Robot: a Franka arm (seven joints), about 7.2 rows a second.
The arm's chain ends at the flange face. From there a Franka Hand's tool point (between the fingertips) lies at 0.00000 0.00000 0.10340 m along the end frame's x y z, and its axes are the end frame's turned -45 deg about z.
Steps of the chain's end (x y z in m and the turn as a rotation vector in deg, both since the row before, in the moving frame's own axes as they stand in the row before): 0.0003 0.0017 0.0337 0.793 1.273 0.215; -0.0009 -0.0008 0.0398 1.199 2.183 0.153; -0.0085 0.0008 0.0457 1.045 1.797 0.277; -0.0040 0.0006 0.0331 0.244 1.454 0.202
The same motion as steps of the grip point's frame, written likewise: 0.0016 0.0020 0.0337 -0.339 1.461 0.215; 0.0042 0.0001 0.0397 -0.696 2.391 0.153; -0.0030 -0.0045 0.0456 -0.532 2.010 0.277; -0.0011 -0.0009 0.0331 -0.856 1.201 0.202
